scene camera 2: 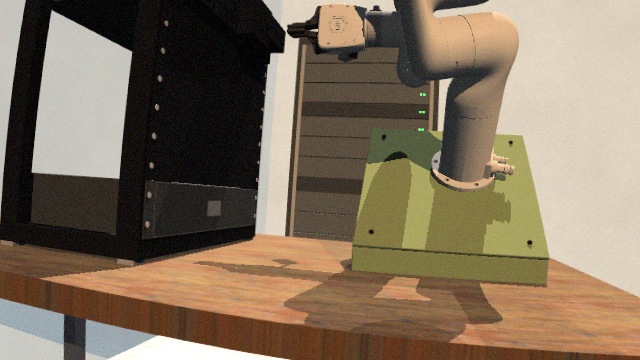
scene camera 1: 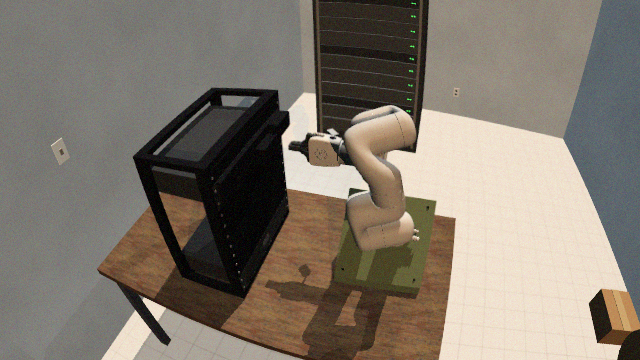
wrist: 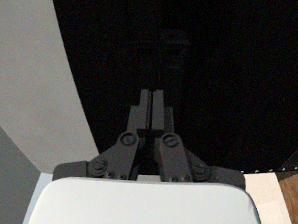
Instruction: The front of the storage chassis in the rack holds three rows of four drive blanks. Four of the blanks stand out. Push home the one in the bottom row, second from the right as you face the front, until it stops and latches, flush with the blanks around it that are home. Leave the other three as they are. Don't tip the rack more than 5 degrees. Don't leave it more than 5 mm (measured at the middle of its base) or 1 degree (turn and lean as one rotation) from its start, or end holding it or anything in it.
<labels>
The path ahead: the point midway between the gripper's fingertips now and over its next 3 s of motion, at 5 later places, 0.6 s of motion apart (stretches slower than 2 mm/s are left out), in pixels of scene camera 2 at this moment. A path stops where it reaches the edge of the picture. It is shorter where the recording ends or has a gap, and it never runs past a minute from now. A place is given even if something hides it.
The gripper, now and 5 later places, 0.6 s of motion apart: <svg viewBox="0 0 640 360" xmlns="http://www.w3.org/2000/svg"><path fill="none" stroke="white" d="M288 30L282 36L264 37L260 37L256 37L252 37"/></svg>
</labels>
